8 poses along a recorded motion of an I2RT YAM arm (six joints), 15 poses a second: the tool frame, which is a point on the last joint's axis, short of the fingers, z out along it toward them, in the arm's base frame.
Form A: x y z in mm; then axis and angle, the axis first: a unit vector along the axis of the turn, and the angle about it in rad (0 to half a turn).
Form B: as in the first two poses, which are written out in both.
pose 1, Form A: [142.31 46.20 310.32 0.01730 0.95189 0.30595 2.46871]
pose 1, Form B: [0.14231 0.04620 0.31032 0.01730 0.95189 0.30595 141.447]
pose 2, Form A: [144.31 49.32 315.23 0.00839 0.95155 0.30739 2.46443]
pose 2, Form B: [0.14431 0.04932 0.31523 0.00839 0.95155 0.30739 141.201]
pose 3, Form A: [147.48 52.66 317.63 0.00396 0.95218 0.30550 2.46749]
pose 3, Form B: [0.14748 0.05266 0.31763 0.00396 0.95218 0.30550 141.377]
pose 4, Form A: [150.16 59.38 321.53 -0.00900 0.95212 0.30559 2.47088]
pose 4, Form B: [0.15016 0.05938 0.32153 -0.00900 0.95212 0.30559 141.571]
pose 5, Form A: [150.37 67.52 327.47 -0.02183 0.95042 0.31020 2.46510]
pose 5, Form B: [0.15037 0.06752 0.32747 -0.02183 0.95042 0.31020 141.240]
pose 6, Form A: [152.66 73.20 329.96 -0.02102 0.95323 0.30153 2.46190]
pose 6, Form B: [0.15266 0.07320 0.32996 -0.02102 0.95323 0.30153 141.056]
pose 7, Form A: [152.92 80.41 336.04 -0.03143 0.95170 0.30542 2.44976]
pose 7, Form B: [0.15292 0.08041 0.33604 -0.03143 0.95170 0.30542 140.361]
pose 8, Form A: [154.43 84.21 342.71 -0.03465 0.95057 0.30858 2.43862]
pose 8, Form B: [0.15443 0.08421 0.34271 -0.03465 0.95057 0.30858 139.723]
